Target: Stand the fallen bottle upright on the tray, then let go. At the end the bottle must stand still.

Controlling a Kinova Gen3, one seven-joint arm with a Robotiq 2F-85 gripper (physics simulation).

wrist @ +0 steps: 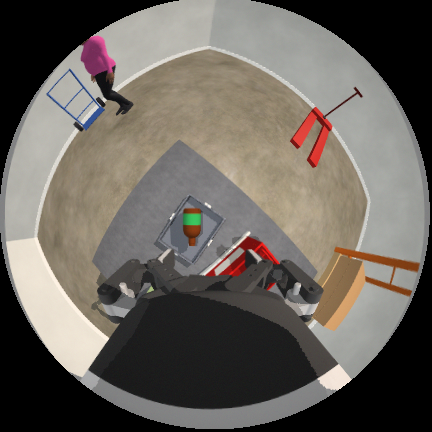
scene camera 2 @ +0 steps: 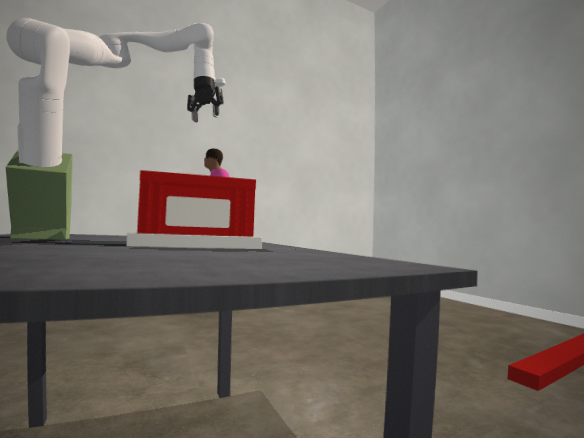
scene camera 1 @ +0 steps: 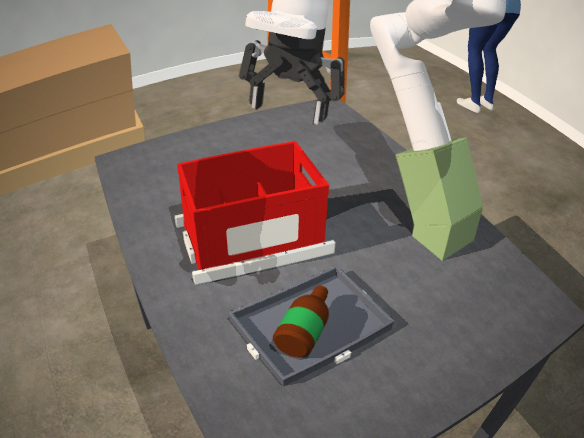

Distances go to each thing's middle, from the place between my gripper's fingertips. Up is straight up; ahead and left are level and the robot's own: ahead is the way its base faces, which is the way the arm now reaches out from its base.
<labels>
Right now my hand is 43 cm above the grey tray [scene camera 1: 354, 320], 4 cm to the right of it and 4 cm past it. Also, from my hand: red crate [scene camera 1: 242, 205]: 35 cm below, 25 cm to the right, 9 cm behind.
</labels>
